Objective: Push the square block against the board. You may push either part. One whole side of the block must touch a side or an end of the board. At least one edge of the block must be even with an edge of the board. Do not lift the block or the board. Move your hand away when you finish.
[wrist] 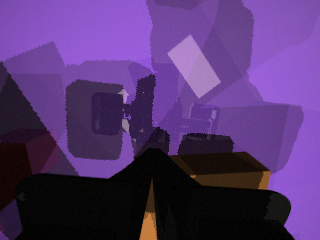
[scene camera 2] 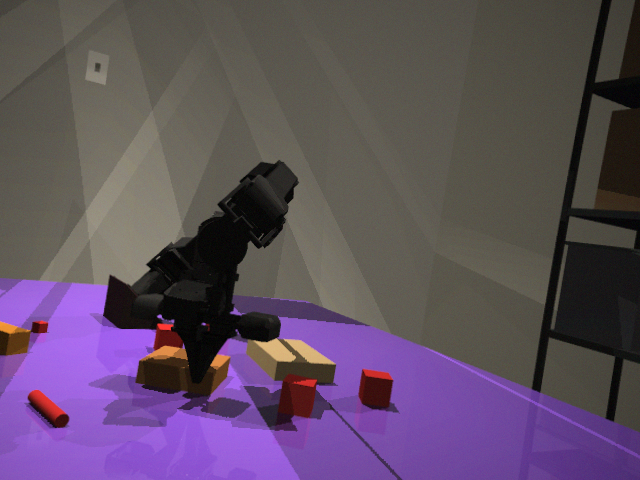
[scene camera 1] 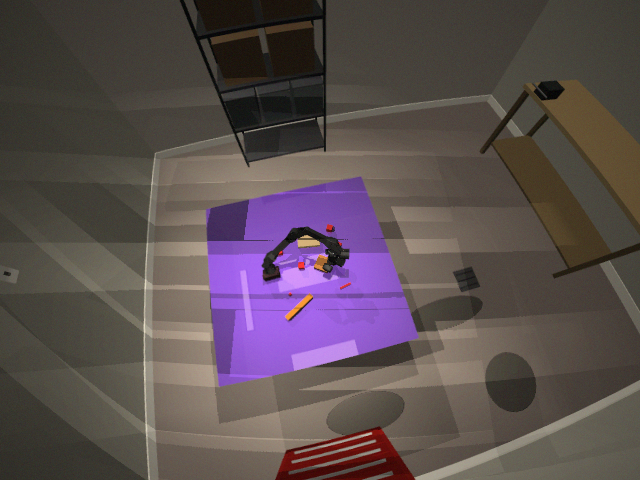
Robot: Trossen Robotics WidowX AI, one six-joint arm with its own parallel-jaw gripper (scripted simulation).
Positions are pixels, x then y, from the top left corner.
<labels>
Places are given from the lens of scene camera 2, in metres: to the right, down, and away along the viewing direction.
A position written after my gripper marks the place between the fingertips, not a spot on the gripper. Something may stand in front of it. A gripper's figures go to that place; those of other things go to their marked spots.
my gripper [scene camera 2: 196, 382]: -0.16, 0.18, 0.76
square block [scene camera 2: 167, 367]: -0.20, 0.17, 0.77
tan board [scene camera 2: 279, 357]: -0.06, 0.18, 0.90
The marked spots on the tan board and the square block are 0.19 m apart.
</labels>
